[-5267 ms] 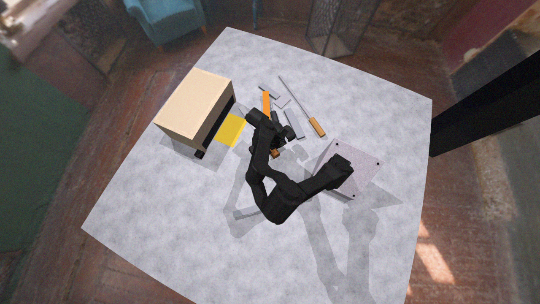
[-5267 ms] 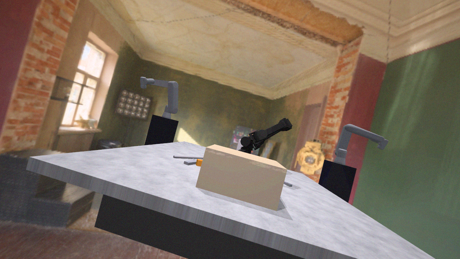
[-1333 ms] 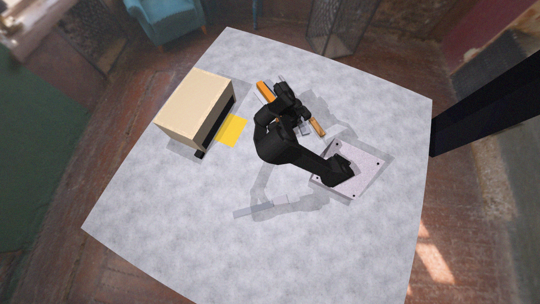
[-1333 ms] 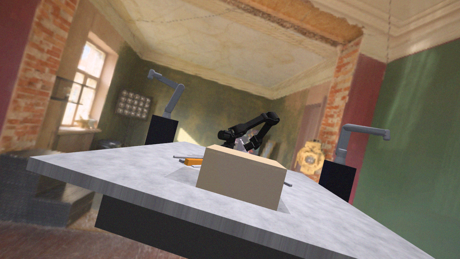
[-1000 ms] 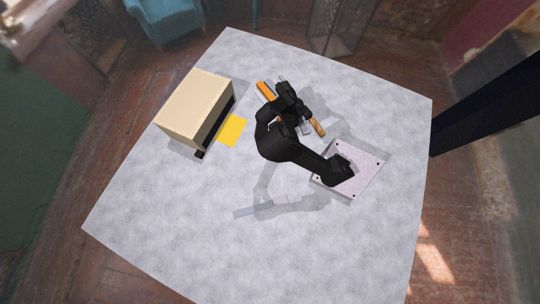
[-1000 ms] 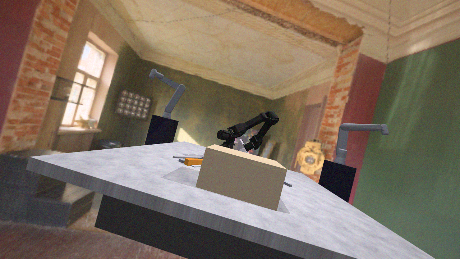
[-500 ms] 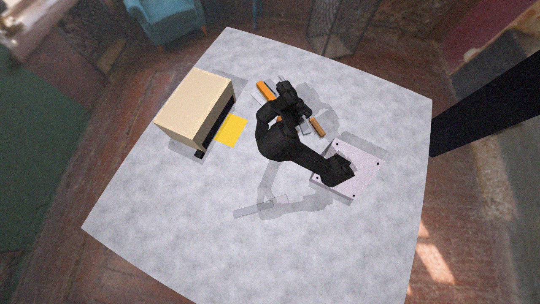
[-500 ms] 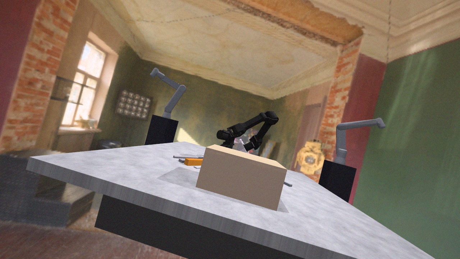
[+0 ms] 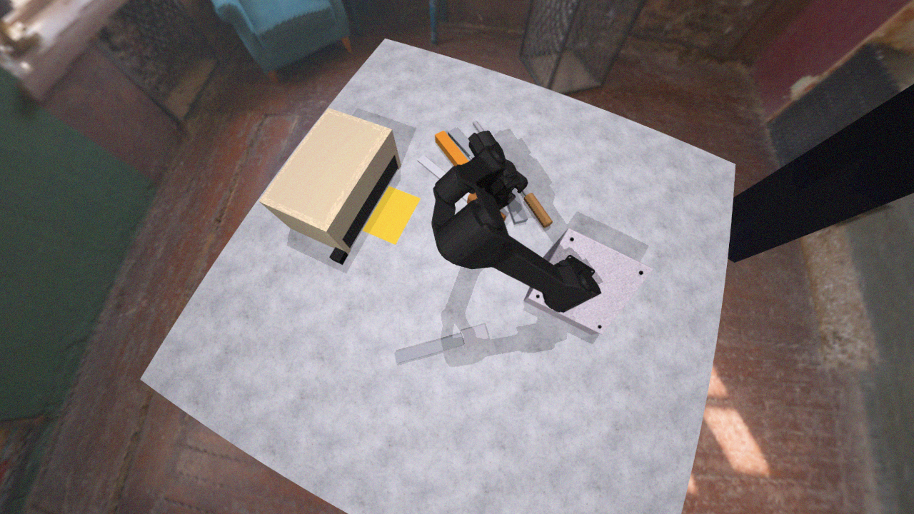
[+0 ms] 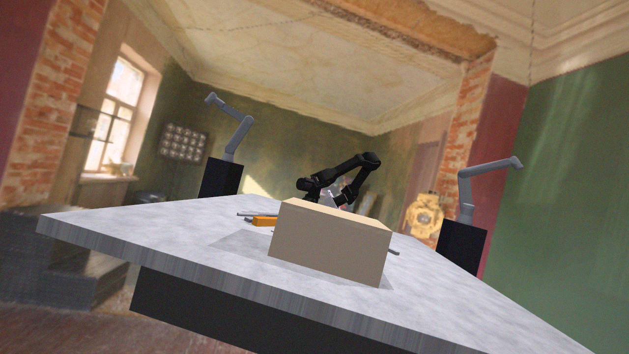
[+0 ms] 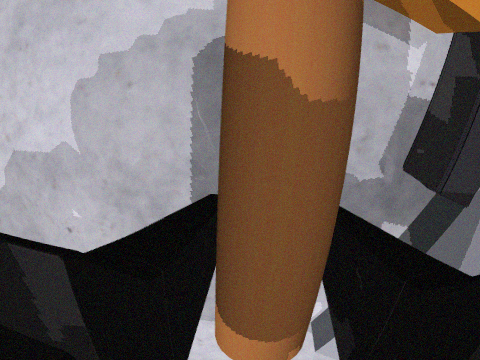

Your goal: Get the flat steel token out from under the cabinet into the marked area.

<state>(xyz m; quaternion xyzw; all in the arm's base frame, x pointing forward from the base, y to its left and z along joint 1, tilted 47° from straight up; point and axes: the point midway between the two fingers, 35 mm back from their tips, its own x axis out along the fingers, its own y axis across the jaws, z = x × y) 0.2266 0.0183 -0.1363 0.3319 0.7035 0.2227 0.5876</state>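
Right now my gripper tip is 2 cm past the grey bar and 8 cm to the left of it. Also, from my gripper tip: flat grey token (39 cm ahead, 13 cm to the left, 1 cm below); then orange bar (16 cm ahead, 10 cm to the right); then black-handled tool (8 cm ahead, 10 cm to the right).
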